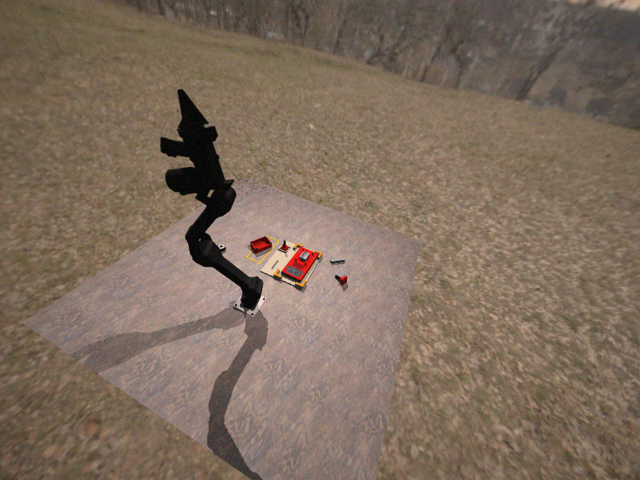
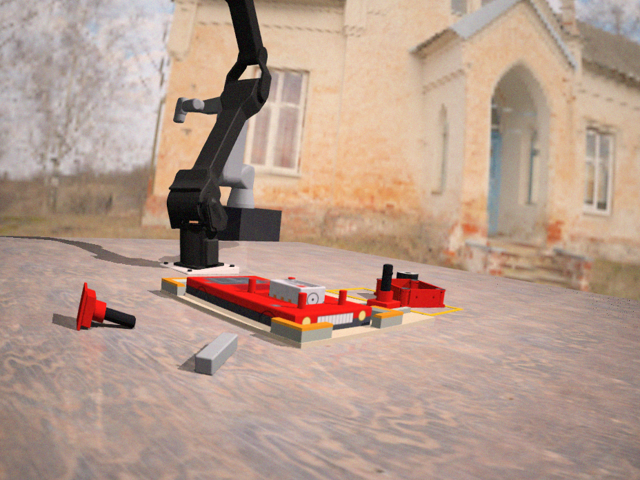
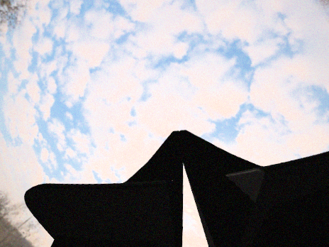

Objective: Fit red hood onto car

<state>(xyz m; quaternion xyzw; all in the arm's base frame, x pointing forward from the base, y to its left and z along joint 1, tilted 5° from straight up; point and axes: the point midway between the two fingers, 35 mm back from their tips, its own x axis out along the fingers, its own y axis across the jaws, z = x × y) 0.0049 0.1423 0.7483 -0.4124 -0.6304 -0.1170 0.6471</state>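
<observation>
Now: gripper tip 350 mm short of the red hood and 790 mm above it. The rest, counted from my gripper tip: tan jig: 300 mm ahead, 210 mm to the right, 780 mm below; then white engine block: 330 mm ahead, 240 mm to the right, 770 mm below.
</observation>
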